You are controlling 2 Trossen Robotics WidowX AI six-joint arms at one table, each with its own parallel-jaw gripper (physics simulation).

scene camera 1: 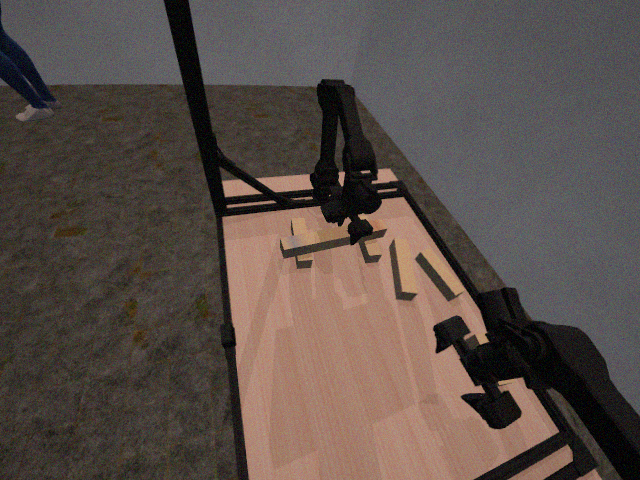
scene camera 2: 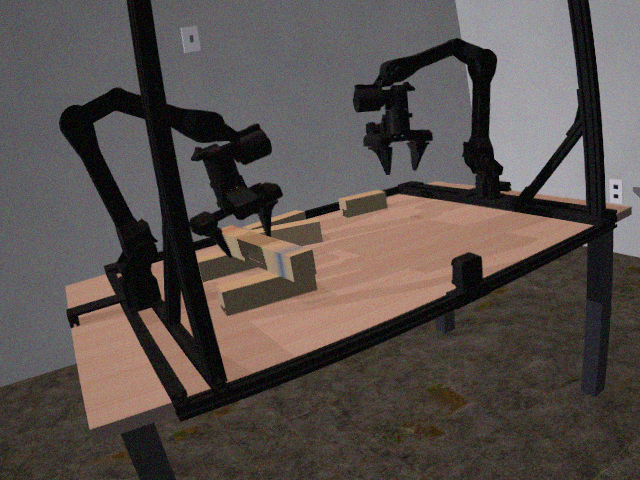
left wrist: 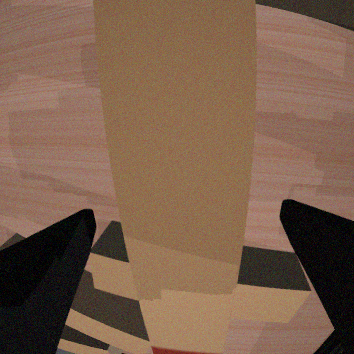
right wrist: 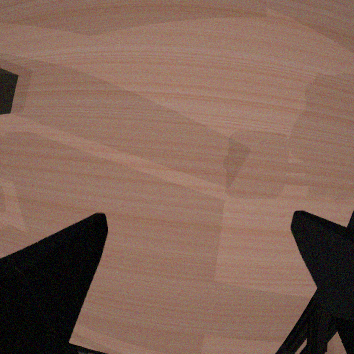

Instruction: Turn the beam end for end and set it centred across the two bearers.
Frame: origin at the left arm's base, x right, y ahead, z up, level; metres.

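Seen in the pictures: left gripper, fingertip midpoint: (scene camera 1: pixel 345 235) (scene camera 2: pixel 250 246) (left wrist: pixel 188 214); right gripper, fingertip midpoint: (scene camera 1: pixel 449 373) (scene camera 2: pixel 401 172) (right wrist: pixel 201 222); left arm's base at its link origin: (scene camera 1: pixel 320 195) (scene camera 2: pixel 143 304); right arm's base at its link origin: (scene camera 2: pixel 489 196).
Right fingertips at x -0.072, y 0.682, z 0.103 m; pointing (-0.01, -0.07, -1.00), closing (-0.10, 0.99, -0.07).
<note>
Pixels of each thing's top centre, then the offset from my right fingertips to it. Level surfaces: height alone.
- long wooden beam at its top centre: (left wrist: pixel 176 150) (scene camera 2: pixel 256 238) (scene camera 1: pixel 336 233) dx +0.100, dy -0.439, dz -0.035 m
- block at its top centre: (scene camera 2: pixel 361 195) (scene camera 1: pixel 494 357) dx -0.196, dy +0.000, dz -0.075 m
- table at its surface level: dz -0.122 m
The long wooden beam (scene camera 1: pixel 320 241) (scene camera 2: pixel 250 252) (left wrist: pixel 175 125) lies across two bearers, a front one (scene camera 1: pixel 303 263) (scene camera 2: pixel 268 294) and a second one (scene camera 1: pixel 371 254) (scene camera 2: pixel 222 267) (left wrist: pixel 272 302). A blue band shows near its left end in scene camera 1. A red band shows near its other end, at the bottom edge of the left wrist view. My left gripper (scene camera 2: pixel 248 244) (left wrist: pixel 188 214) is open, with its fingers on either side of the beam and gaps between. It hides part of the beam in scene camera 1. My right gripper (scene camera 1: pixel 451 373) (scene camera 2: pixel 402 171) (right wrist: pixel 201 222) is open and empty, high above the table.
Two loose wooden blocks, one (scene camera 1: pixel 406 268) (scene camera 2: pixel 305 230) nearer the beam and one (scene camera 1: pixel 439 273) farther off, lie beside the second bearer. Another block (scene camera 2: pixel 363 205) lies near the table's far edge. Black rails and uprights frame the table (scene camera 1: pixel 330 361) (scene camera 2: pixel 372 294).
</note>
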